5 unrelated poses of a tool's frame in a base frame.
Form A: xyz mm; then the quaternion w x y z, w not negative.
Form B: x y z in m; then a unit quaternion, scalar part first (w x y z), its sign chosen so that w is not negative. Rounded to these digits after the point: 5 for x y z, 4 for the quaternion.
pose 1, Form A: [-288.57, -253.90, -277.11, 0.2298, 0.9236, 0.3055, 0.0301]
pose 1, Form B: [-0.28857, -0.25390, -0.27711, 0.2298, 0.9236, 0.3055, 0.0301]
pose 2, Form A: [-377.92, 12.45, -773.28, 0.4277, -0.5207, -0.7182, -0.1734]
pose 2, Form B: [-0.37792, 0.01245, -0.77328, 0.4277, -0.5207, -0.7182, -0.1734]
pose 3, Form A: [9.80, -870.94, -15.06, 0.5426, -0.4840, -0.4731, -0.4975]
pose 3, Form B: [0.00980, -0.87094, -0.01506, 0.5426, -0.4840, -0.4731, -0.4975]
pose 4, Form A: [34.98, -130.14, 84.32, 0.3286, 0.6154, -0.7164, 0.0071]
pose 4, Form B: [0.03498, -0.13014, 0.08432, 0.3286, 0.6154, -0.7164, 0.0071]
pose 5, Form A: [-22.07, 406.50, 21.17, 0.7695, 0.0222, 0.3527, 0.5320]
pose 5, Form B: [-0.02207, 0.40650, 0.02117, 0.7695, 0.0222, 0.3527, 0.5320]
